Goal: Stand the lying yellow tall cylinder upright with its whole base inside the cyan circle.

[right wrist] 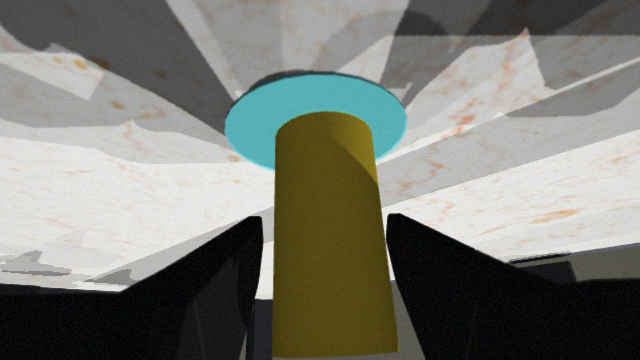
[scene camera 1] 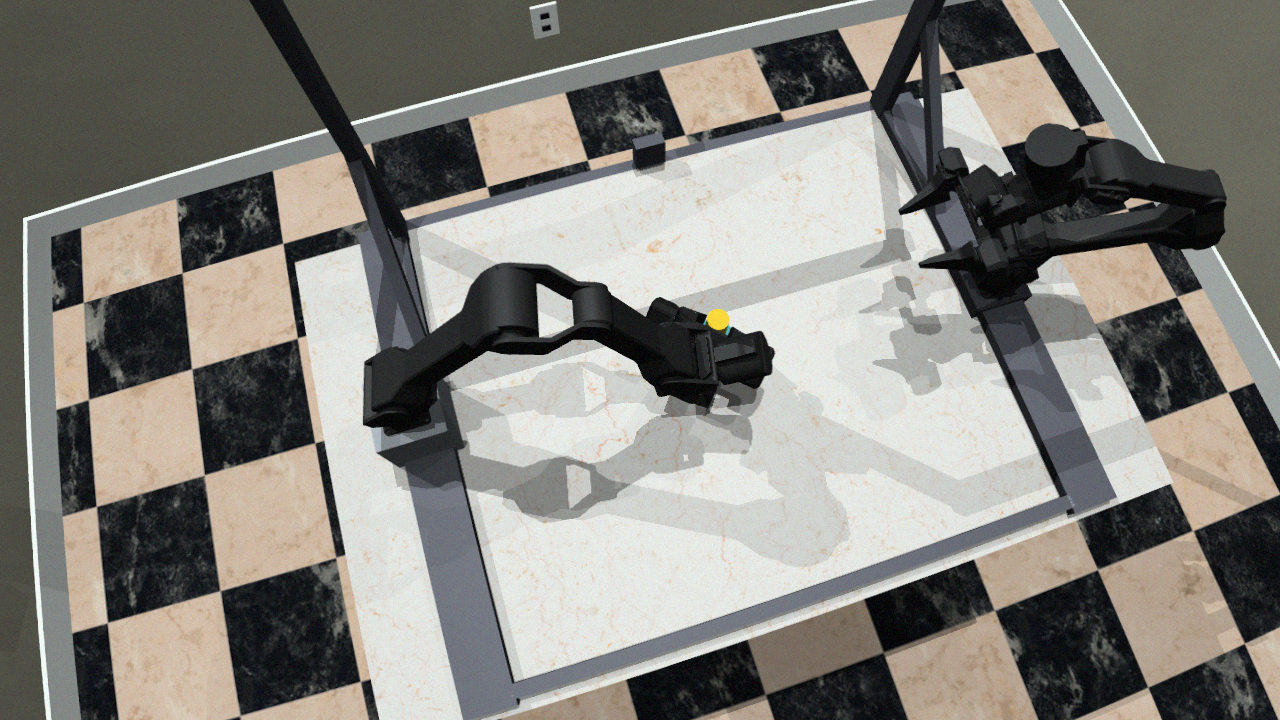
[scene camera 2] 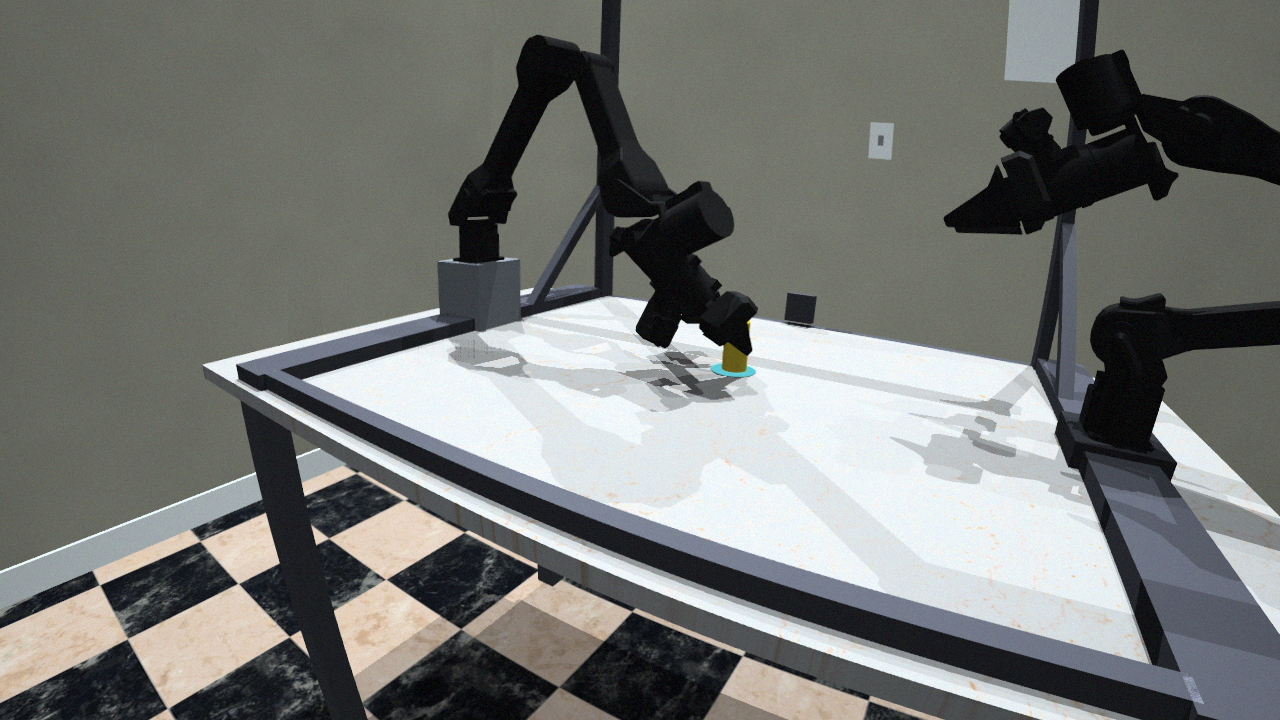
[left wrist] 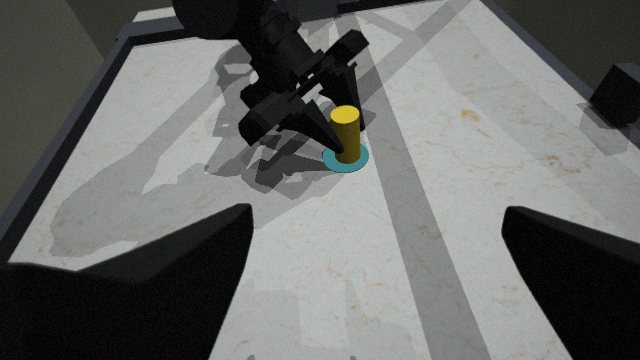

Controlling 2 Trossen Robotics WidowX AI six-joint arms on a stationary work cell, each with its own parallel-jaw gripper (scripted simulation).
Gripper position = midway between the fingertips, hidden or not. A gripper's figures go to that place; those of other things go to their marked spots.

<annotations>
My right gripper (right wrist: pixel 324 227): 0.11 m from the lens. A yellow cylinder (right wrist: pixel 331 282) is 0.08 m from the lens. A cyan circle (right wrist: pixel 251 124): 0.11 m from the lens. A small dark box (right wrist: pixel 560 272) is 0.40 m from the lens. The marked spots on the small dark box and the yellow cylinder are 0.33 m apart.
</annotations>
